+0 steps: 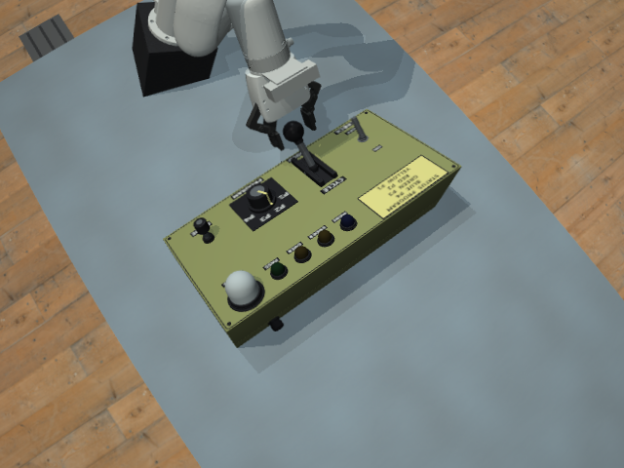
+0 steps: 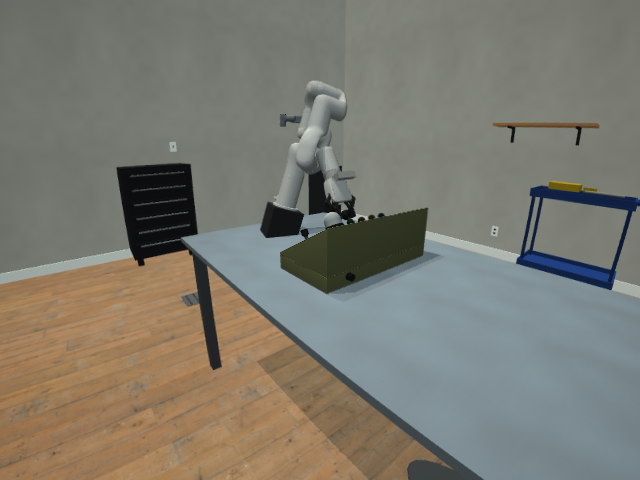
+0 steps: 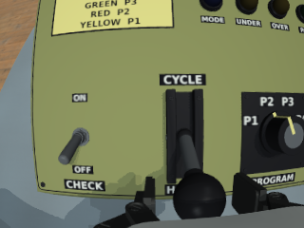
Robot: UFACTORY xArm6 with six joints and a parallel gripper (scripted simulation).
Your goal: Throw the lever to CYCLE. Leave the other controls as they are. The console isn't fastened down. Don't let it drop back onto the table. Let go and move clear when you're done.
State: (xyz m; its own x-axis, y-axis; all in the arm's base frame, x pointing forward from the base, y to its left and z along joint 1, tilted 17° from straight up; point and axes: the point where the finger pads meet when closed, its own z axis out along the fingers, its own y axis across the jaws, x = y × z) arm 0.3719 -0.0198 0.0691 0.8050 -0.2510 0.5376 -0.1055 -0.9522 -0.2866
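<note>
Now: hand 3 cm short of the black ball-topped lever and 2 cm above it. From my hand the other things lie so: rotary selector 12 cm to the right, 6 cm ahead, 3 cm below; then metal check switch 11 cm to the left, 7 cm ahead, 3 cm below; then olive console 9 cm ahead, 7 cm to the right, 5 cm below.
</note>
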